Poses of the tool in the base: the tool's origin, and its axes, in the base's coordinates. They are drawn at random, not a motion.
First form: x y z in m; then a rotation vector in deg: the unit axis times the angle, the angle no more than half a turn.
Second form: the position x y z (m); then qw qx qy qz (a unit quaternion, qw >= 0). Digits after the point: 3 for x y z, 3 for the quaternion.
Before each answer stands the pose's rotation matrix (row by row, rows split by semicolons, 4 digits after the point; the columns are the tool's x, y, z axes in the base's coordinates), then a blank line. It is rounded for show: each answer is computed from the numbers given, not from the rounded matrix.
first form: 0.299, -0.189, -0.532, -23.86, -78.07, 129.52
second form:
-0.8459 -0.2324 -0.4801; 0.5331 -0.3999 -0.7456; -0.0187 -0.8866 0.4621

0.299, -0.189, -0.532, 0.233, -0.152, -0.496, 0.823
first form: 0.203, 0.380, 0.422, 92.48, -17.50, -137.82
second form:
-0.3678 0.0726 -0.9271; -0.3020 -0.9522 0.0453; -0.8795 0.2966 0.3722

0.203, 0.380, 0.422, 0.114, 0.551, -0.104, -0.820
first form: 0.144, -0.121, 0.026, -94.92, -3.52, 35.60
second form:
0.8510 -0.3051 -0.4275; 0.3829 -0.1969 0.9026; -0.3595 -0.9318 -0.0507

0.144, -0.121, 0.026, 0.633, -0.724, -0.027, 0.272
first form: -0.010, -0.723, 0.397, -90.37, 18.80, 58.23
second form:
0.5826 -0.6935 -0.4239; 0.3147 -0.2884 0.9043; -0.7494 -0.6602 0.0502

-0.010, -0.723, 0.397, 0.580, -0.675, 0.140, 0.435
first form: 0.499, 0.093, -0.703, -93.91, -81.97, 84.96
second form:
-0.1474 0.3594 -0.9215; 0.9080 -0.3202 -0.2701; -0.3922 -0.8765 -0.2791

0.499, 0.093, -0.703, 0.252, -0.602, -0.526, 0.545
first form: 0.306, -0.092, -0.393, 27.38, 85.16, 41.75
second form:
-0.0630 -0.1425 0.9878; 0.6936 0.7054 0.1460; -0.7176 0.6943 0.0544

0.306, -0.092, -0.393, 0.651, 0.210, 0.655, 0.321
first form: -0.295, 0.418, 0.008, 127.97, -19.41, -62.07
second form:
0.6296 0.0394 -0.7759; -0.4744 -0.7714 -0.4242; -0.6152 0.6352 -0.4670

-0.295, 0.418, 0.008, 0.313, 0.847, -0.128, -0.411
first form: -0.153, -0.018, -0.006, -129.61, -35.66, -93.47
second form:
0.2683 0.4979 0.8247; 0.1780 -0.8670 0.4655; 0.9468 0.0219 -0.3212

-0.153, -0.018, -0.006, 0.142, -0.784, -0.216, -0.565
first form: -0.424, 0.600, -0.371, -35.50, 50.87, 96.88
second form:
-0.2877 -0.9572 0.0308; 0.5688 -0.1449 0.8096; -0.7705 0.2504 0.5862

-0.424, 0.600, -0.371, 0.537, -0.260, 0.373, 0.710
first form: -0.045, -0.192, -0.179, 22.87, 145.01, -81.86
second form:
-0.9418 0.3328 0.0470; 0.1317 0.4941 -0.8594; -0.3092 -0.8032 -0.5092

-0.045, -0.192, -0.179, 0.104, 0.135, 0.858, -0.484
